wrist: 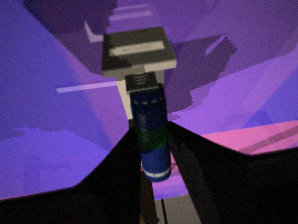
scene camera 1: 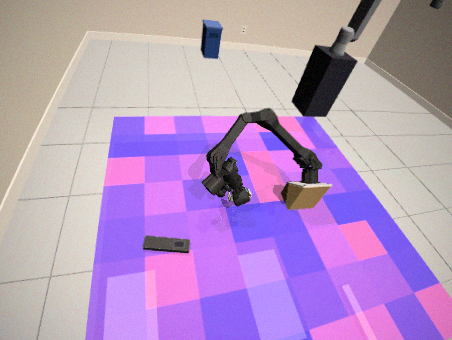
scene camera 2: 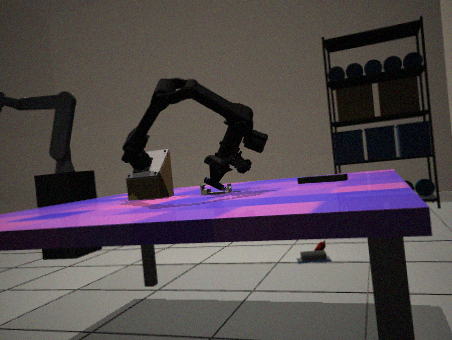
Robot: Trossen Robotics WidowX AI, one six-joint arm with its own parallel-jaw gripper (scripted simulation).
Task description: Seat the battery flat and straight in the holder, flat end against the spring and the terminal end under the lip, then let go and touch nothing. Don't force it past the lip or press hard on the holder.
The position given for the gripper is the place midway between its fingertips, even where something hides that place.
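The gripper (scene camera 2: 213, 185). Gripper also in the wrist view (wrist: 151, 129).
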